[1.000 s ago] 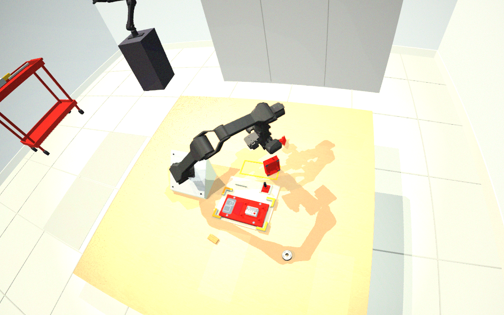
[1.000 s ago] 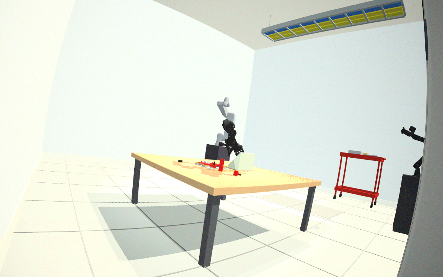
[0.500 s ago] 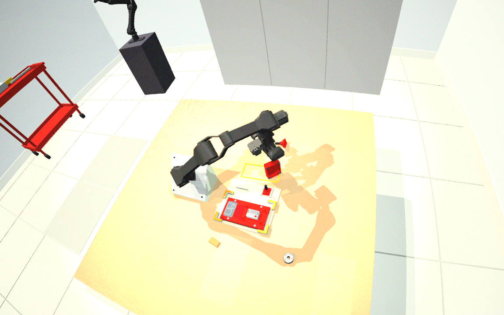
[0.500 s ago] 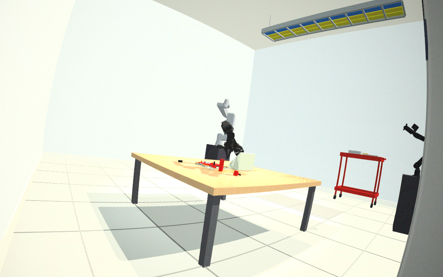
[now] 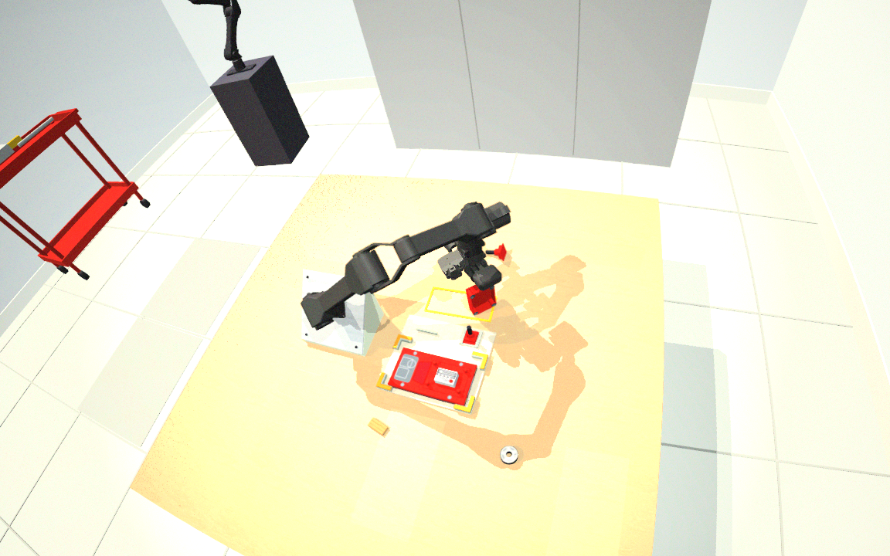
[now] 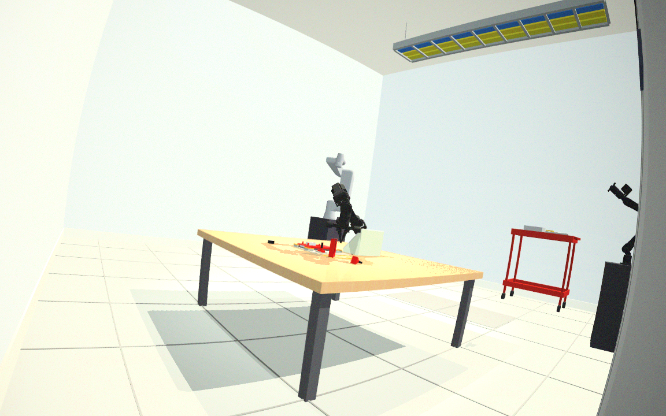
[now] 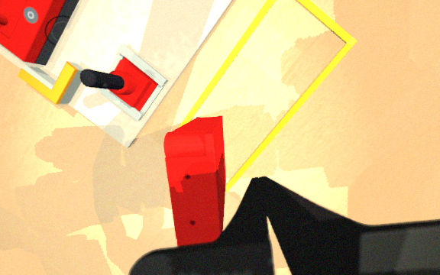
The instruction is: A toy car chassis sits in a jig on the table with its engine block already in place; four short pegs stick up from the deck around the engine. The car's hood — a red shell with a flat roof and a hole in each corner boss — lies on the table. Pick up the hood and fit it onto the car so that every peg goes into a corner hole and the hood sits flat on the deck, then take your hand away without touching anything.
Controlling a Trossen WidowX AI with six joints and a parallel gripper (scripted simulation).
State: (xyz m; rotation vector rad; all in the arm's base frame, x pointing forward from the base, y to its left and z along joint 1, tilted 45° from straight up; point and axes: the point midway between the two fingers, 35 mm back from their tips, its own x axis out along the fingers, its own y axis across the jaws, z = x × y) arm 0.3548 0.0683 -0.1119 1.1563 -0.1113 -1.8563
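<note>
Now: the red hood 2 cm ahead of my gripper tip, 3 cm to the right of it and 3 cm below it. Round my gripper tip: jig (7 cm behind, 22 cm to the right, 7 cm below); then tan block (18 cm behind, 40 cm to the right, 8 cm below).
</note>
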